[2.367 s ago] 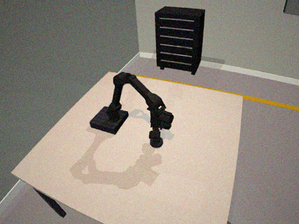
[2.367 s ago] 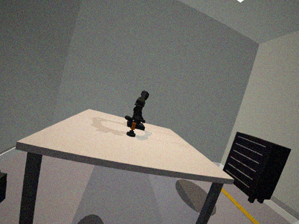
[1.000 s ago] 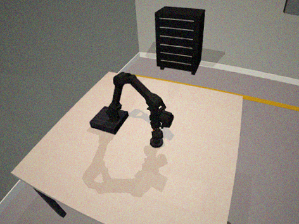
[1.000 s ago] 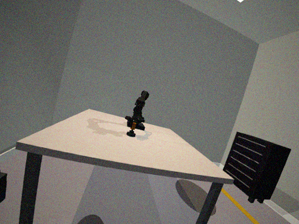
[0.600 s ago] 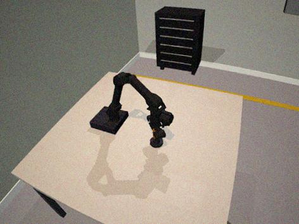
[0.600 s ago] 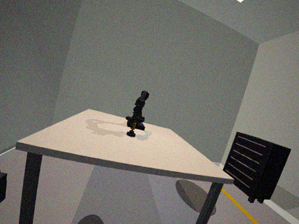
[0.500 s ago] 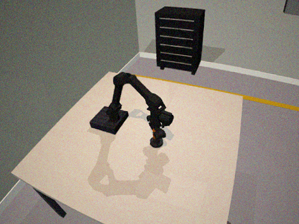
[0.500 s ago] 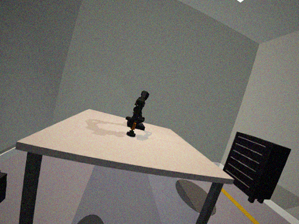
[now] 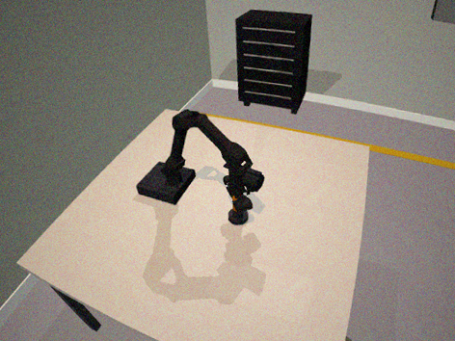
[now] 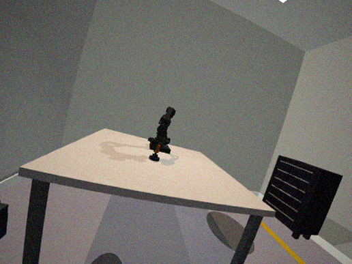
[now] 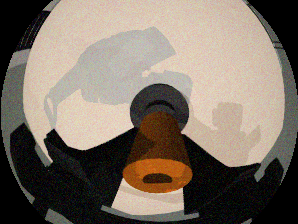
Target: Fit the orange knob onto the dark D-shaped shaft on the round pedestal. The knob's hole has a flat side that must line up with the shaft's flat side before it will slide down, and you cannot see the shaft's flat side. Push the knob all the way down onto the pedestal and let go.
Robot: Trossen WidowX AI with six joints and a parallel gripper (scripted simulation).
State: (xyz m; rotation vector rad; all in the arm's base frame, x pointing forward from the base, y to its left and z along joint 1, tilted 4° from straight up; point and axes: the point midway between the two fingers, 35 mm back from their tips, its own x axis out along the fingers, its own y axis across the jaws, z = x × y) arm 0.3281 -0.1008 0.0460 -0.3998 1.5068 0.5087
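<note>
The orange knob is 20 mm above my gripper tip. From my gripper tip the other things lie so: round pedestal 40 mm below.
</note>
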